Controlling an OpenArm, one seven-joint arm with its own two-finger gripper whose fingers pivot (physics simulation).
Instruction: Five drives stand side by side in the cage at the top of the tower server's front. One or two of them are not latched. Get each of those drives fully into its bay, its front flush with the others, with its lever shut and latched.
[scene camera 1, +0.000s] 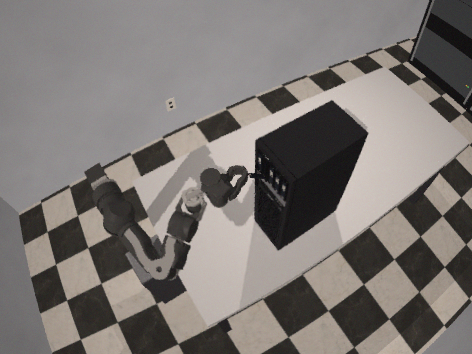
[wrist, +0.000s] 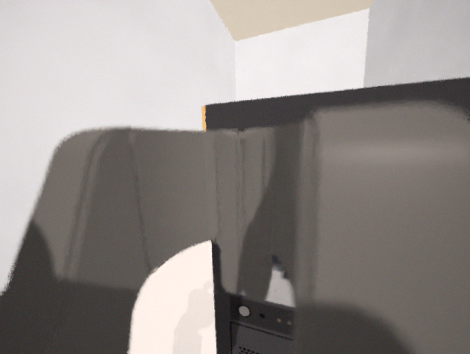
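The black tower server (scene camera 1: 312, 150) (wrist: 325, 107) stands upright on the table. In the scene view, pale-marked drive fronts (scene camera 1: 277, 181) show in the cage at the top of its front. A dark lever (scene camera 1: 255, 175) sticks out from the cage near its left end, apparently at the second drive. My gripper (scene camera 1: 246, 175) (wrist: 251, 209) is shut, its curved fingers forming a loop, with its tips right at the lever's outer end. I cannot tell whether they touch it. In the wrist view the fingers hide the drives and the lever; the server's power button (wrist: 244, 311) shows below them.
The white table (scene camera 1: 380, 110) carries the server. My arm (scene camera 1: 182, 225) reaches in from the table's left end. A dark rack cabinet (scene camera 1: 442, 52) stands at the far right, beyond the table. The grey wall (scene camera 1: 125, 60) with a socket (scene camera 1: 170, 104) is behind.
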